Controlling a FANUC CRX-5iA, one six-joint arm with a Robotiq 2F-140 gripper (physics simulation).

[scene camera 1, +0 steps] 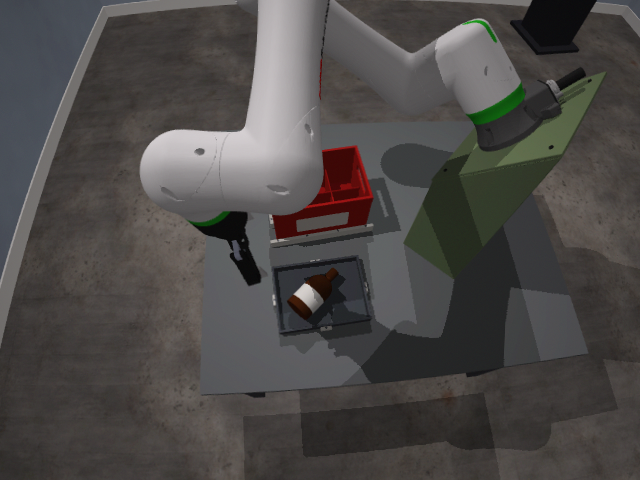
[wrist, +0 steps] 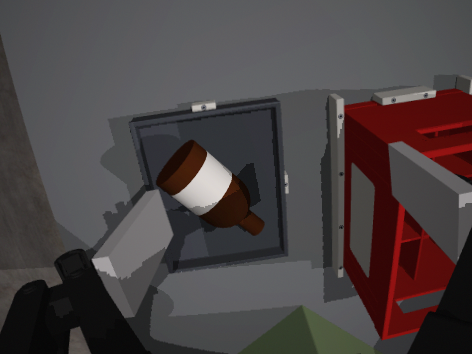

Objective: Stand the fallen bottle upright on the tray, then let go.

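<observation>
A brown bottle with a white label lies on its side in the dark tray. In the scene view its base is at the front left and its neck points to the back right; in the wrist view the neck points to the lower right. My gripper is open and empty. It hangs above the table, left of the tray in the scene view, apart from the bottle. In the wrist view one finger pad overlaps the tray's lower left edge and the other overlaps the red crate.
The red crate with compartments stands behind the tray, with pale rails at its foot. The green pedestal bearing the arm's base stands on the right of the grey table.
</observation>
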